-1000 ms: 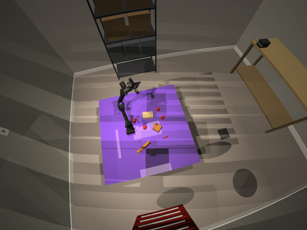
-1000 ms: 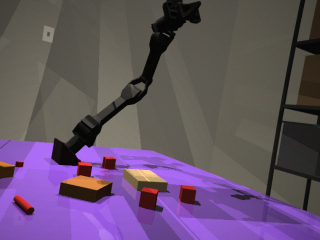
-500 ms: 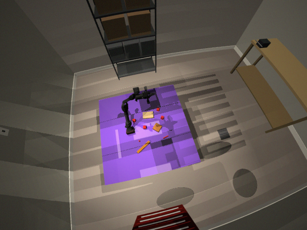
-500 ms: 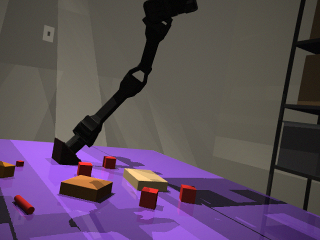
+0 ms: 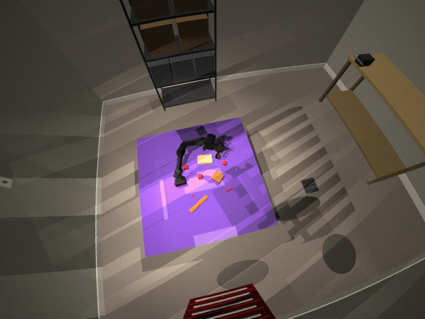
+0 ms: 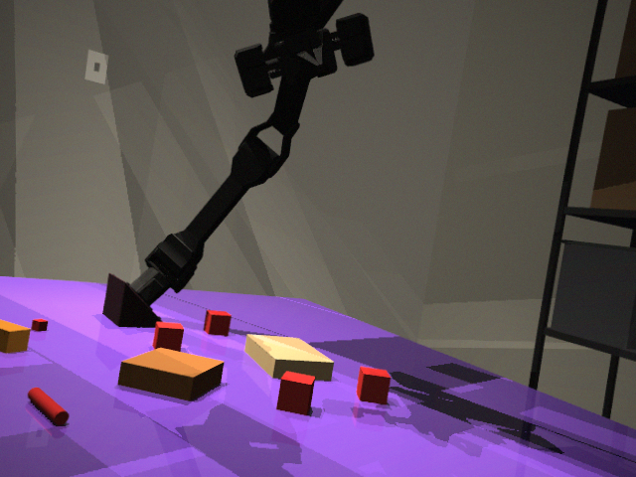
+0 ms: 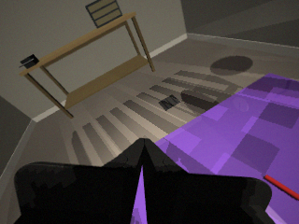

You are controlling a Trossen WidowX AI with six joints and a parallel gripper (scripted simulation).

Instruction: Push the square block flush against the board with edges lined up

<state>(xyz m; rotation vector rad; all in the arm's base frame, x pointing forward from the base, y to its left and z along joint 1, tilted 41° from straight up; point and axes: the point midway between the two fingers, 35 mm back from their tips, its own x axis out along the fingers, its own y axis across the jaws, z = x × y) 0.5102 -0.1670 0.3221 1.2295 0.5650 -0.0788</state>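
My gripper tip is 42 cm above the square block, 11 cm past it and 10 cm to the left of it. Also, from my gripper tip: long orange bar: 42 cm below, 34 cm to the right, 34 cm behind; then tan board: 42 cm below, 21 cm behind, 12 cm to the left.
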